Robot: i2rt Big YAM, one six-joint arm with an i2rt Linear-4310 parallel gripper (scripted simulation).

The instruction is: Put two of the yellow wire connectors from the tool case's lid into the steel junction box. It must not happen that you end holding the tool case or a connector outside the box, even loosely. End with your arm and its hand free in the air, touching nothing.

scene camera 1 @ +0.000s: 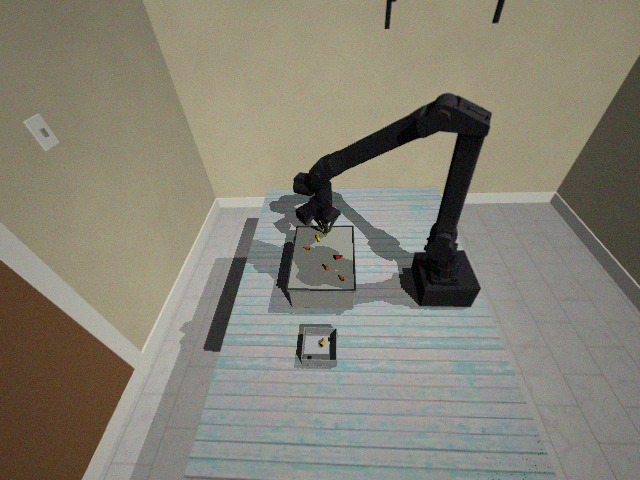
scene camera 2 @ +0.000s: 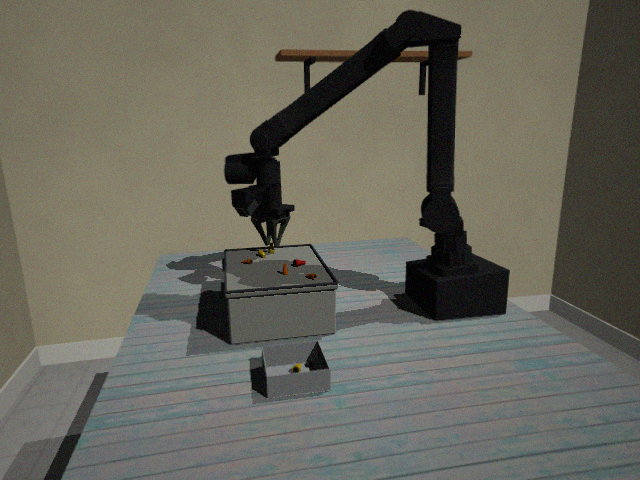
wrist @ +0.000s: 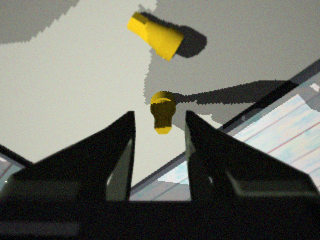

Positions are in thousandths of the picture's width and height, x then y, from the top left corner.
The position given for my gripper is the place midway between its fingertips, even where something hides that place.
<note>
In view: my gripper (scene camera 2: 426, 511) and a grey tool case (wrist: 236, 315).
My gripper shows as well in the wrist view (wrist: 502, 506).
</note>
